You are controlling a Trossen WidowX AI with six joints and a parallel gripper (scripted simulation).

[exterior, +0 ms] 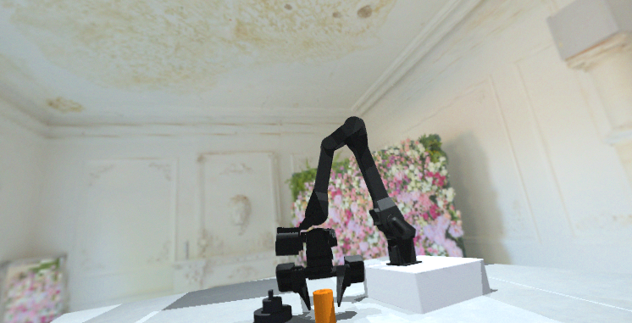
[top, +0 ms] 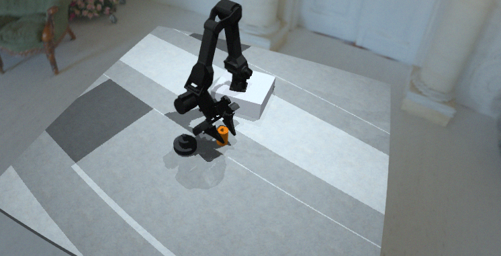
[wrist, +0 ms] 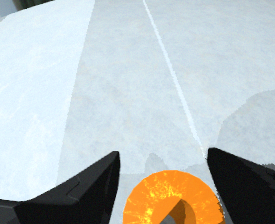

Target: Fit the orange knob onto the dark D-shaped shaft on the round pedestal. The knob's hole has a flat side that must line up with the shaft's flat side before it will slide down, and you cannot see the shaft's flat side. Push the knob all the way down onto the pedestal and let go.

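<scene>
Now: gripper tip 30 mm to the left of the orange knob, 20 mm past it and 10 mm above it. Also, from my gripper tip: pedestal: 150 mm to the right, 40 mm ahead, 10 mm below.
</scene>
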